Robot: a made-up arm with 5 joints. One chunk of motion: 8 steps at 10 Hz.
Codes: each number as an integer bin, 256 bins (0 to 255) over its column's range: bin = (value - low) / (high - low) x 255, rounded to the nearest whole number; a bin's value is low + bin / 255 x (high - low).
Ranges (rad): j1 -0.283..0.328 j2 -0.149..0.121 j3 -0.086..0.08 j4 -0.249..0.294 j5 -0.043..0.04
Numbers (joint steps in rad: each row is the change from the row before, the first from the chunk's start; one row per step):
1: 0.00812 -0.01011 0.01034 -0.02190 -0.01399
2: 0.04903 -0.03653 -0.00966 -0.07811 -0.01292
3: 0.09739 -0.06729 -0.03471 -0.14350 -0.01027
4: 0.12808 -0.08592 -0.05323 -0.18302 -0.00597
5: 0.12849 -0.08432 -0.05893 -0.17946 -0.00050
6: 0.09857 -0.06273 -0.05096 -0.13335 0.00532
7: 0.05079 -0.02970 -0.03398 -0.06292 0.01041
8: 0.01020 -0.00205 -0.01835 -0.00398 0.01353
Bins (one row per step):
1: 121 131 148 107 89
2: 139 106 117 80 92
3: 159 77 79 50 101
4: 172 60 50 31 114
5: 172 61 42 33 131
6: 159 81 54 54 148
7: 139 113 80 87 164
8: 122 139 104 115 174

